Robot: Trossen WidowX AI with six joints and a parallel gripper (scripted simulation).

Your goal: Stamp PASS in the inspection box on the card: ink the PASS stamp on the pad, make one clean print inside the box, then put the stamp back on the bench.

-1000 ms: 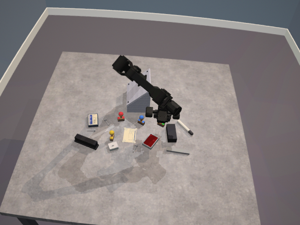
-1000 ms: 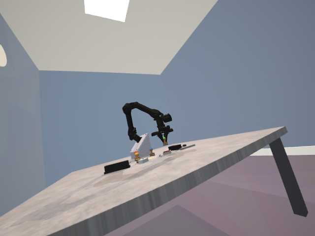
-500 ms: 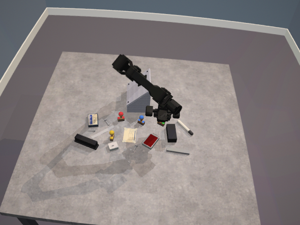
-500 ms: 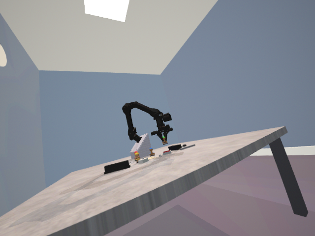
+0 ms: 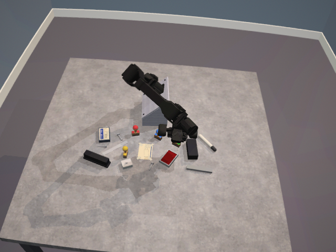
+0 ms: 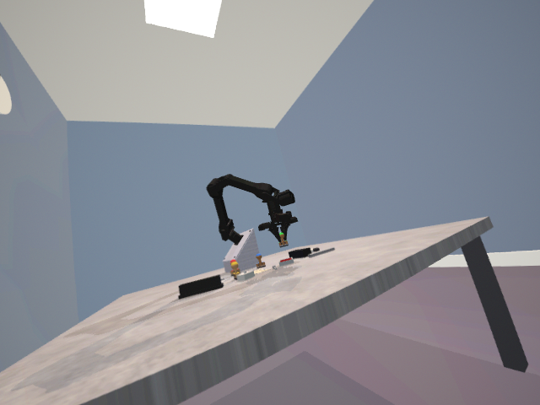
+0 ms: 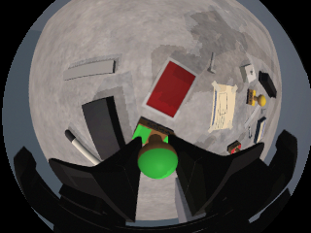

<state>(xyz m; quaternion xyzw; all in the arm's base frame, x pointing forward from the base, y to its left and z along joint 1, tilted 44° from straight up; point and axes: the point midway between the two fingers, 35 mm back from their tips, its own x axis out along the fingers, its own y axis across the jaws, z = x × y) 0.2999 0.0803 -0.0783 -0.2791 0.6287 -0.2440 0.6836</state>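
The red ink pad is 90 mm below my gripper tip, 40 mm ahead of it and 30 mm to the right of it. From my gripper tip the other things lie so: blue-knobbed stamp 100 mm to the right, 90 mm behind, 70 mm below; then black box 90 mm to the left, 70 mm below, 20 mm behind; then green-knobbed stamp right at my gripper tip.
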